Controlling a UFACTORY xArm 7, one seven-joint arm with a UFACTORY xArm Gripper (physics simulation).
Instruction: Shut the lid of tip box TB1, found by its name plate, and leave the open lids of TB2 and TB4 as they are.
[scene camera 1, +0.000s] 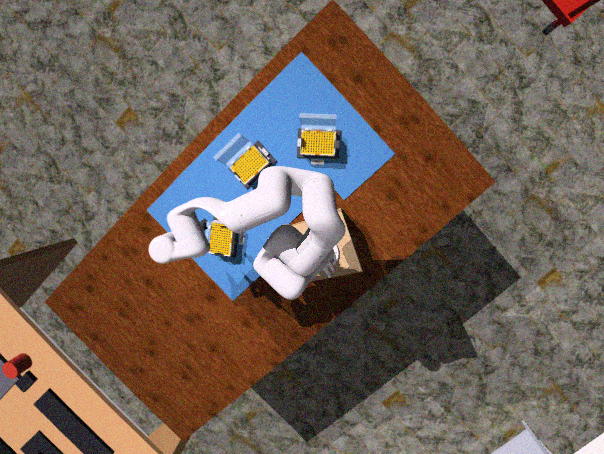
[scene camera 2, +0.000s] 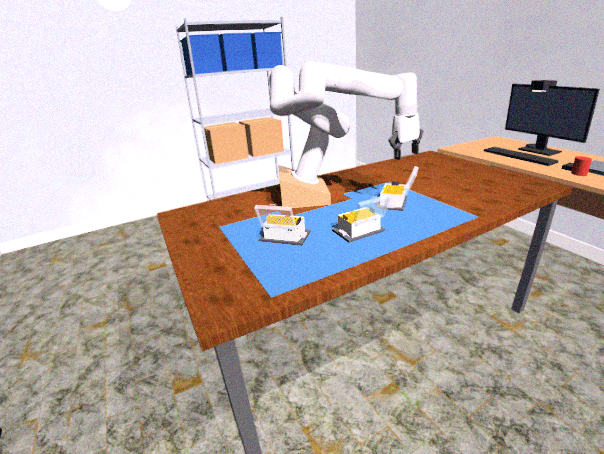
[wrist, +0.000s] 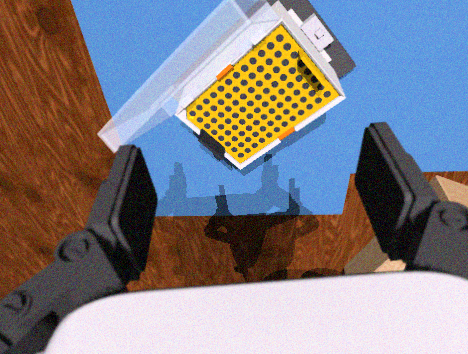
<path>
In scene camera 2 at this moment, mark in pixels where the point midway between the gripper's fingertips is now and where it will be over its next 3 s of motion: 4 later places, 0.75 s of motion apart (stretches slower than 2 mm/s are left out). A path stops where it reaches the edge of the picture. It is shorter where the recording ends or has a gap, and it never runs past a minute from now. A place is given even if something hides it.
The gripper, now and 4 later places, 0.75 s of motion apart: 406, 156; 409, 164; 411, 163; 382, 162; 381, 162
</path>
